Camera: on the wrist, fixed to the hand. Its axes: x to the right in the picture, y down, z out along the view.
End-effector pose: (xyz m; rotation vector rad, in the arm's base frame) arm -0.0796 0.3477 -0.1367 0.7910 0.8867 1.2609
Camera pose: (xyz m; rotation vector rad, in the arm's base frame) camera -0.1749 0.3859 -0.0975 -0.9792 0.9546 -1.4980
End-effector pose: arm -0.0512 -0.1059 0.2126 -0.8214 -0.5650 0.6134
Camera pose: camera -0.0111 -0.0778 0.1142 0.6818 -0.8744 -2.2335
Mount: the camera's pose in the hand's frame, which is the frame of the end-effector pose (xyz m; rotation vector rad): 0.0254 0.0827 -0.0678 0.0526 0.1936 -3.1197
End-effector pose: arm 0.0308 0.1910 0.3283 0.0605 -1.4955 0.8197
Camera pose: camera 0.0427 0.2979 0.3056 1.6336 0.1724 -1.6156
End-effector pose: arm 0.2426 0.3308 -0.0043 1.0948 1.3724 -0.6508
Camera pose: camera 0.2902 0.4298 -0.0004 1.4674 -1.3316 1.5108
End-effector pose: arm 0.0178 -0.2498 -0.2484 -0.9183 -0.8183 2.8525
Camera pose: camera 0.0445 -0.2841 -0.3494 0.4167 -0.5729 -0.0497
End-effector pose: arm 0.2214 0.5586 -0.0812 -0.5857 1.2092 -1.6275
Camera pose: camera 0.1908 0.5635 -0.1867 1.0041 0.4867 1.1629
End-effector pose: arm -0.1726 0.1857 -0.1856 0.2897 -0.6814 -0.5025
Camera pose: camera -0.0822 0.2482 -0.1885 -0.9972 -0.5234 2.4575
